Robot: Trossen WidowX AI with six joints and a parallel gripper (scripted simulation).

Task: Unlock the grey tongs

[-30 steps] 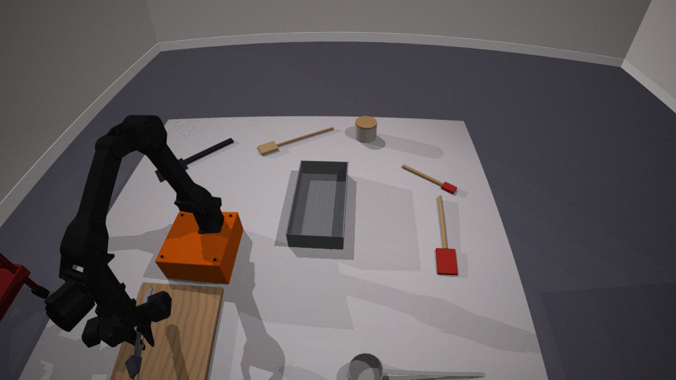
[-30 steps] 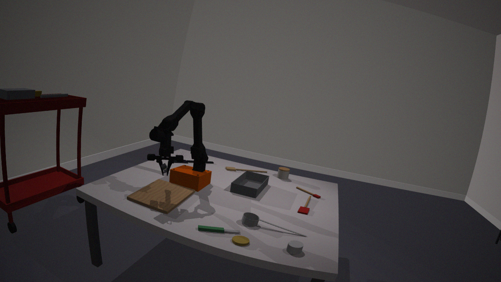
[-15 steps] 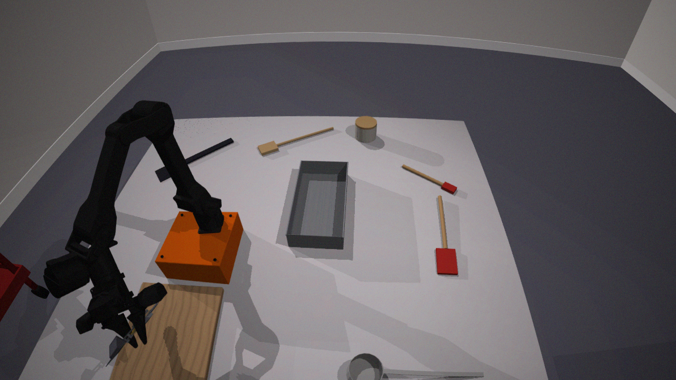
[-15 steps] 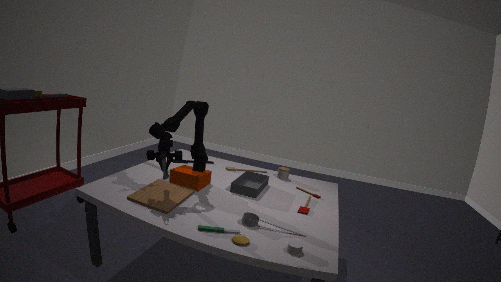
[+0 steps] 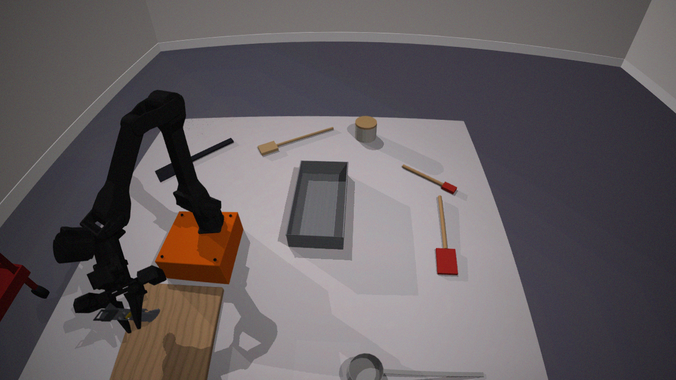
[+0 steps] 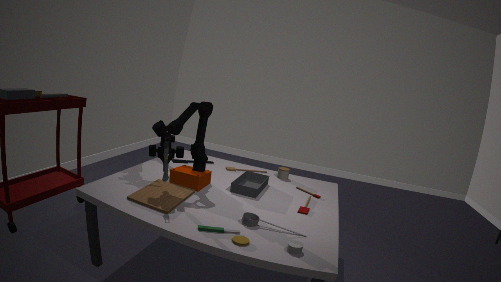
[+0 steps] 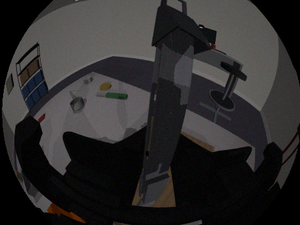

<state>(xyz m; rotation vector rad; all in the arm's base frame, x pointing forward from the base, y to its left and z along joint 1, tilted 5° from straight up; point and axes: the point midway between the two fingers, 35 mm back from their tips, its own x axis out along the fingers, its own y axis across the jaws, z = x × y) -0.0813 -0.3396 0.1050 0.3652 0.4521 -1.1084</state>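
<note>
Now: the wooden board 2 cm behind my gripper tip, 3 cm to the left of it and 18 cm below it. From my gripper tip the other things lie so: black spatula 11 cm behind, 74 cm to the left, 19 cm below; roasting tin 37 cm ahead, 47 cm to the left, 16 cm below; green-handled knife 34 cm ahead, 18 cm to the right, 18 cm below.
</note>
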